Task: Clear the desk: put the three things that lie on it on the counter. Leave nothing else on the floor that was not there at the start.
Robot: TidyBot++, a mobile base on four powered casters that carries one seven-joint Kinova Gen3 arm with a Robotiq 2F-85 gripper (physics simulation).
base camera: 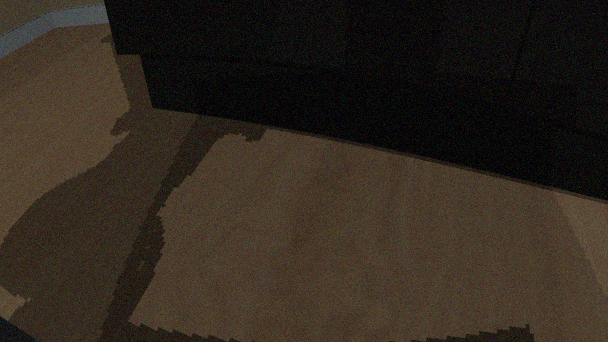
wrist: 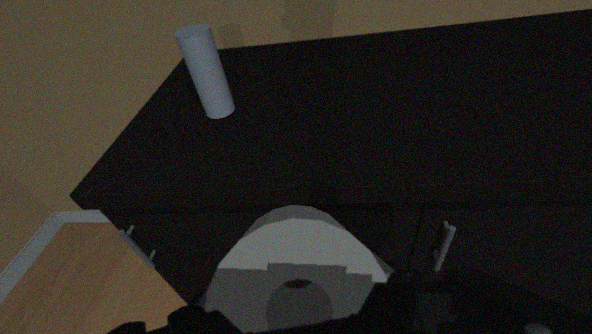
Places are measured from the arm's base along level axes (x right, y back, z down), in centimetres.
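Pixels of known places: gripper, fingertip midpoint: (wrist: 297, 284).
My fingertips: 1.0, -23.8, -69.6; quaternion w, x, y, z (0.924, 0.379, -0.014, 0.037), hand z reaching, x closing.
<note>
For each thing: its top centre in the pictures, then the offset to it from my fingertips, as dx, dy, dz. Level surfaces: height alone.
- roll, middle of its top: (wrist: 282, 228) +0.0, +0.7, -6.0
- pale blue-grey cylinder, middle of its top: (wrist: 192, 30) -9.5, -52.0, +1.3
- wooden floor, its level: dz +109.3
My gripper (wrist: 297, 284) is shut on a wide, pale grey roll with a round hole in its middle. The roll (wrist: 300, 242) shows at the bottom centre of the wrist view, in front of the cabinet doors; its lower part is hidden by the dark fingers. The black counter (wrist: 375, 110) (base camera: 350, 90) stretches across the wrist view, with its front edge beyond the roll. A pale blue-grey cylinder (wrist: 206, 75) stands upright on the counter near its left end. The desk does not show in either view.
Two metal door handles (wrist: 137, 246) (wrist: 445, 246) stick out from the cabinet front. The wooden floor (base camera: 350, 240) (wrist: 95, 280) lies before the cabinet and at its left side, crossed by dark shadows. A pale skirting board (base camera: 75, 17) (wrist: 30, 250) runs along the wall on the left.
</note>
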